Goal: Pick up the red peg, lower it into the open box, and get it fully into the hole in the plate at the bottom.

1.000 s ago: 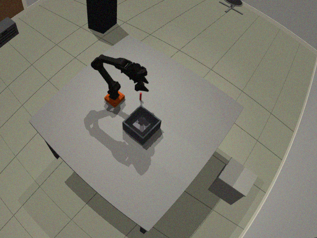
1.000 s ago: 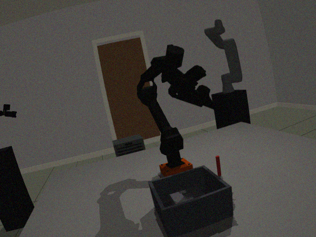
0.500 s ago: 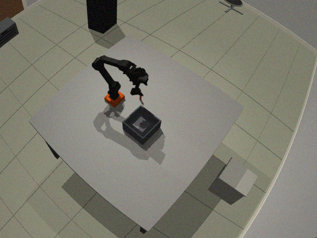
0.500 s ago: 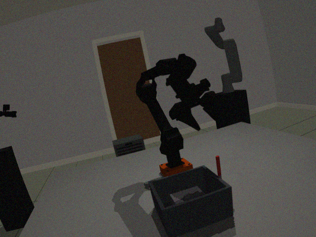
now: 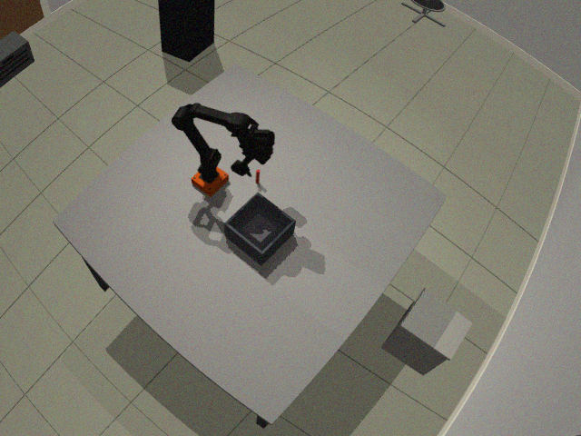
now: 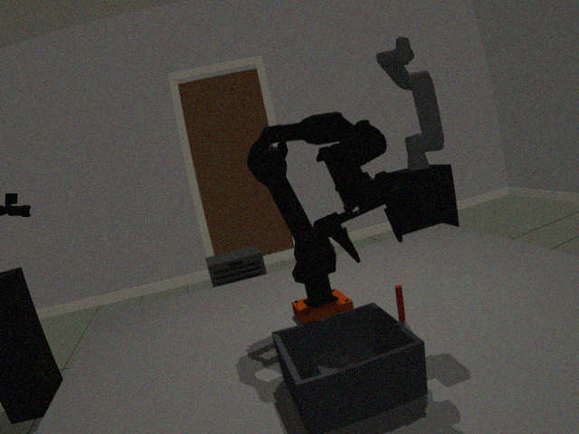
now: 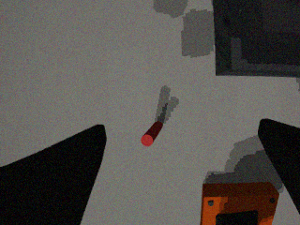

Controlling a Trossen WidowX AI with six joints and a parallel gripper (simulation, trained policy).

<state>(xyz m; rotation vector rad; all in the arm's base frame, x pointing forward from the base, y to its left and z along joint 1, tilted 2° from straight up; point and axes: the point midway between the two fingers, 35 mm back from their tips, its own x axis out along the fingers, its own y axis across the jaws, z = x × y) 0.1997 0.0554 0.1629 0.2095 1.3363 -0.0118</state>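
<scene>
Right now the red peg is 130 mm below my gripper tip, 50 mm to the left of it and 30 mm behind it. Also, from my gripper tip: light grey plate 160 mm to the right, 130 mm below, 110 mm ahead; then dark grey box 160 mm to the right, 150 mm below, 110 mm ahead.
</scene>
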